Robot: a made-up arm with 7 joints. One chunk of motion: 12 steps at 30 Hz.
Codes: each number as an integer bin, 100 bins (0 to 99) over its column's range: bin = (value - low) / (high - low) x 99, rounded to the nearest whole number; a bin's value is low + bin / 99 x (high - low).
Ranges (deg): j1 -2.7..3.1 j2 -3..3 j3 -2.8..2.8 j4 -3.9..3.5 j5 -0.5..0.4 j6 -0.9..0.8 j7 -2.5..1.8
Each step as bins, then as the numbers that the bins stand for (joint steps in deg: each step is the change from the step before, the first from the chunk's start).
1 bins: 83 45 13 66 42 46 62
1 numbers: 2.163 -0.273 -2.065 1.033 -0.118 -0.110 0.193
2 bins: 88 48 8 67 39 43 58
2 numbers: 2.456 -0.091 -2.347 1.108 -0.145 -0.162 0.019
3 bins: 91 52 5 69 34 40 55
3 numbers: 2.631 0.152 -2.517 1.258 -0.191 -0.213 -0.111
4 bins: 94 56 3 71 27 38 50
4 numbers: 2.807 0.394 -2.630 1.407 -0.255 -0.247 -0.328
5 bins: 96 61 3 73 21 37 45
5 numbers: 2.924 0.697 -2.630 1.557 -0.309 -0.265 -0.545
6 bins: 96 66 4 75 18 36 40
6 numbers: 2.924 1.000 -2.574 1.706 -0.336 -0.282 -0.763
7 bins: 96 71 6 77 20 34 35
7 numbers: 2.924 1.303 -2.461 1.856 -0.318 -0.316 -0.980
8 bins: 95 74 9 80 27 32 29
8 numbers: 2.866 1.485 -2.291 2.080 -0.255 -0.351 -1.240
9 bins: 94 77 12 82 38 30 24
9 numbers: 2.807 1.667 -2.121 2.229 -0.155 -0.385 -1.458
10 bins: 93 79 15 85 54 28 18
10 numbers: 2.748 1.788 -1.952 2.454 -0.009 -0.419 -1.718
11 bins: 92 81 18 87 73 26 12
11 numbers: 2.690 1.909 -1.782 2.603 0.164 -0.454 -1.979
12 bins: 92 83 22 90 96 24 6
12 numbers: 2.690 2.030 -1.556 2.827 0.373 -0.488 -2.239
